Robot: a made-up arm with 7 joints.
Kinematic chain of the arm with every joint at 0, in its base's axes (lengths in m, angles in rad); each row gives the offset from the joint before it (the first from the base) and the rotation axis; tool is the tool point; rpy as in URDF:
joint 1: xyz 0 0 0.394 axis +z
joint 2: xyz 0 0 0 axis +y
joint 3: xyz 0 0 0.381 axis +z
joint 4: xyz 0.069 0 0 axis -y
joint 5: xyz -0.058 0 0.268 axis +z
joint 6: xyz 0 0 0 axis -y
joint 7: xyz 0.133 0 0 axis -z
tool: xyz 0 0 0 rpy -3.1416 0 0
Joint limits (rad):
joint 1: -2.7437..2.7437
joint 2: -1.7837..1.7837
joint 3: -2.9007..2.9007
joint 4: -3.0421..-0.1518
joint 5: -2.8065..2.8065
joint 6: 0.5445..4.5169
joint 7: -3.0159..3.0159
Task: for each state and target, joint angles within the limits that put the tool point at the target. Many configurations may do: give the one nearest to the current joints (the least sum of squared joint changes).
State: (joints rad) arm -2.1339 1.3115 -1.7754 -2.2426 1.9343 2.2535 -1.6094
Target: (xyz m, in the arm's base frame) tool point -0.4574 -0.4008 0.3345
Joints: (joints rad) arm -1.5696 1.6323 -1.3601 -1.6187 1.8452 2.0741 -1.6094
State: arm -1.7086 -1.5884 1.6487 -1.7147 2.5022 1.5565 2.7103
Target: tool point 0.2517 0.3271 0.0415
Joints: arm -1.2901 -1.6857 2.3314 -1.9708 2.4907 1.5189 2.7103
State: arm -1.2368 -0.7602 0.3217 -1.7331 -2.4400 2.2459 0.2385
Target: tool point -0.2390 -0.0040 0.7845
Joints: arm -1.2992 -1.1507 -0.7031 -1.9955 -2.6560 2.2336 0.2385
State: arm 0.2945 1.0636 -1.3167 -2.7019 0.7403 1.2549 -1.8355
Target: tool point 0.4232 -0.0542 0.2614
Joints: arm 0.7178 1.0385 -0.9554 -2.1927 0.7987 1.2902 -1.8355
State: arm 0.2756 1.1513 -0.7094 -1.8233 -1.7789 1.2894 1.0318
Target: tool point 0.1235 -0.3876 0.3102
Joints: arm -0.1802 1.1627 -1.0542 -2.3764 -1.7126 1.2251 1.0318
